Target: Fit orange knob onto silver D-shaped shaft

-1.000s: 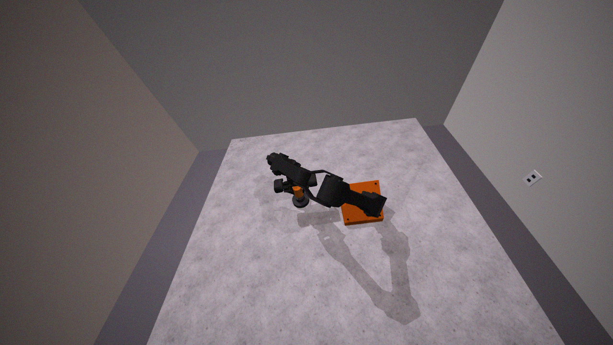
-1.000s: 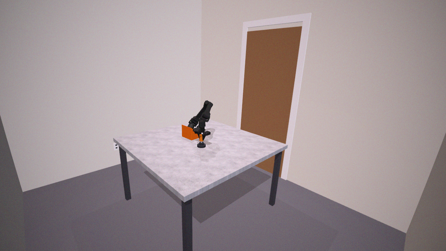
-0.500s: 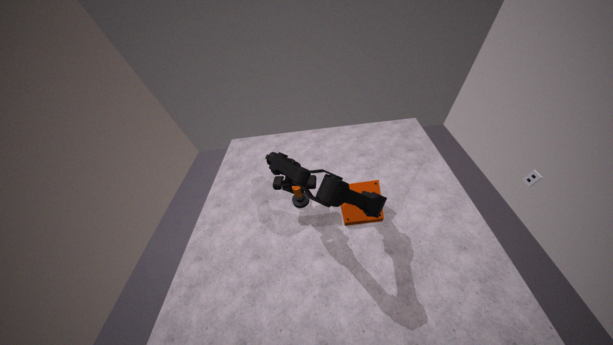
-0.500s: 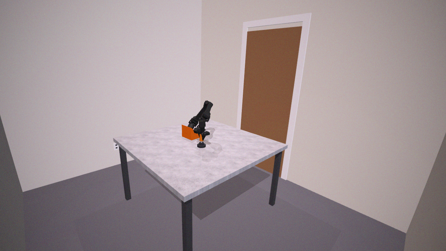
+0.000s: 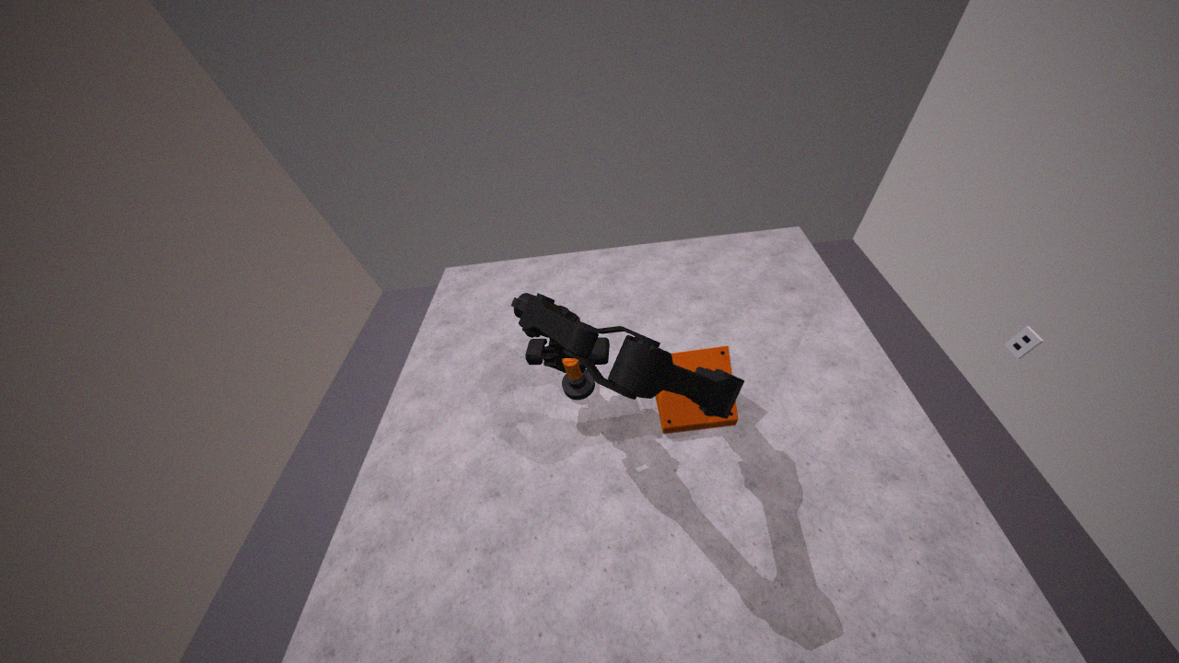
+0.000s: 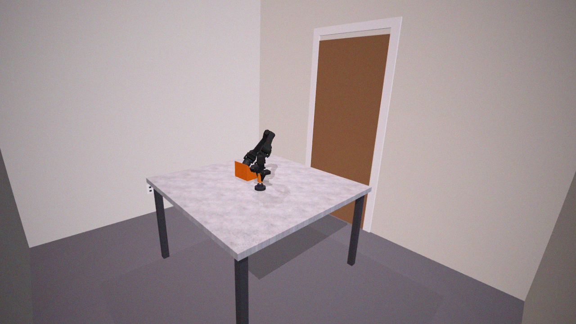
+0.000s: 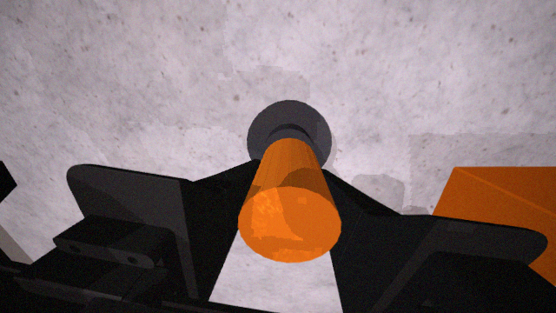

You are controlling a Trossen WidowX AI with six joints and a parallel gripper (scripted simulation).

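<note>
Now: the orange knob 30 mm above my gripper tip. Round my gripper tip: round pedestal: 40 mm below.
</note>
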